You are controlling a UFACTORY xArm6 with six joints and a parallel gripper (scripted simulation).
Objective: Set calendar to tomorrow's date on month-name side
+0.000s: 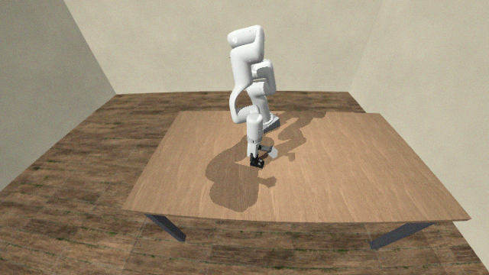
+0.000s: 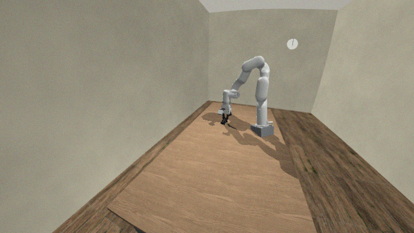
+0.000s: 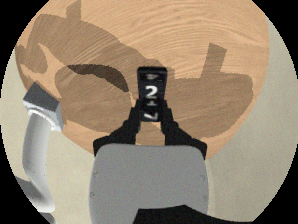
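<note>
My hand is 1 cm short of the calendar cube, 3 cm to the right of it and 2 cm above it.
</note>
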